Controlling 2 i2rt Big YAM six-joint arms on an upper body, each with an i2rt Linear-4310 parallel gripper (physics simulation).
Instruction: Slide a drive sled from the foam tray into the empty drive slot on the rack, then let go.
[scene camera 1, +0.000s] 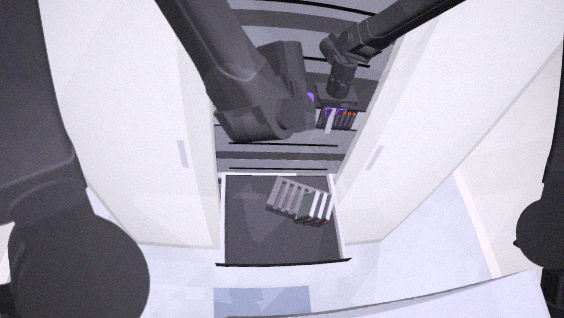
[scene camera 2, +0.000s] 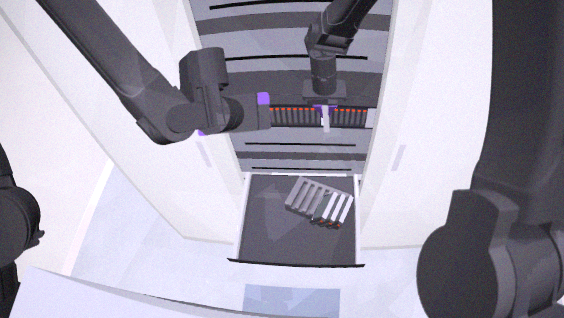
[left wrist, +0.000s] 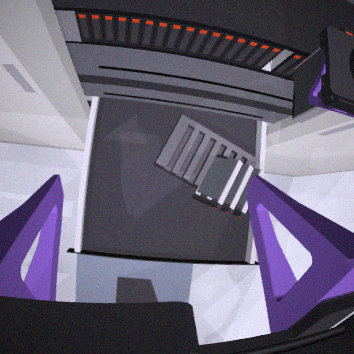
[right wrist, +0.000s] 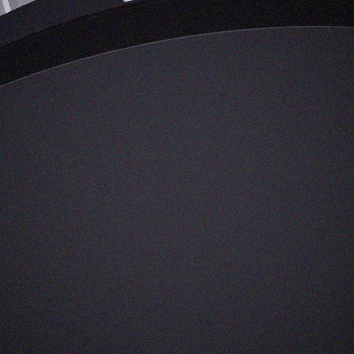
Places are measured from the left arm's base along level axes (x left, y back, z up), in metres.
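Pixels of known places: left gripper, fingertip midpoint: (left wrist: 157, 183); right gripper, fingertip midpoint: (scene camera 1: 328, 118) (scene camera 2: 325, 116) (left wrist: 314, 99).
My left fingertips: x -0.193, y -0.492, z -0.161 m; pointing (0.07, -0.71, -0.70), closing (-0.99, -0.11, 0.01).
Behind a point stands the place of what it marks.
My right gripper (scene camera 1: 333, 110) @(x -0.374, y -0.612, z -0.284 m) (scene camera 2: 326, 107) @(x -0.374, y -0.612, z -0.284 m) is shut on a drive sled (scene camera 1: 329, 122) @(x -0.374, y -0.596, z -0.286 m) (scene camera 2: 326, 121) @(x -0.377, y -0.596, z -0.288 m) (left wrist: 305, 86) @(x -0.371, y -0.632, z -0.296 m), whose pale long edge shows in both scene views. It holds the sled upright in front of the rack's row of drives (scene camera 2: 292, 117) @(x -0.276, y -0.703, z -0.381 m) (left wrist: 175, 35) @(x -0.217, y -0.703, z -0.368 m), near the empty slot (left wrist: 281, 59) @(x -0.384, y -0.710, z -0.378 m). How far the sled is into the slot is hidden. A dark surface fills most of the right wrist view and hides that gripper. My left gripper (left wrist: 157, 183) @(x -0.193, y -0.492, z -0.161 m) is open and empty, off to the left in scene camera 2. The foam tray (scene camera 1: 274, 194) @(x -0.269, y -0.598, z -0.672 m) (scene camera 2: 294, 194) @(x -0.273, y -0.599, z -0.672 m) (left wrist: 172, 142) @(x -0.273, y -0.610, z -0.672 m) holds several sleds at one end.
The foam tray lies in an open drawer (scene camera 1: 223, 220) @(x -0.082, y -0.500, z -0.695 m) (scene camera 2: 243, 220) @(x -0.086, y -0.501, z -0.715 m) (left wrist: 86, 200) @(x -0.087, y -0.456, z -0.727 m) below the rack. Pale cabinet doors (scene camera 1: 172, 200) @(x 0.176, y -0.684, z -0.902 m) (scene camera 2: 400, 200) @(x -0.752, y -0.684, z -0.873 m) stand open on both sides. A pale table edge (scene camera 1: 450, 300) @(x -0.278, y -0.080, z 0.068 m) (scene camera 2: 100, 300) @(x -0.207, y -0.077, z 0.067 m) crosses the bottom of the scene views.
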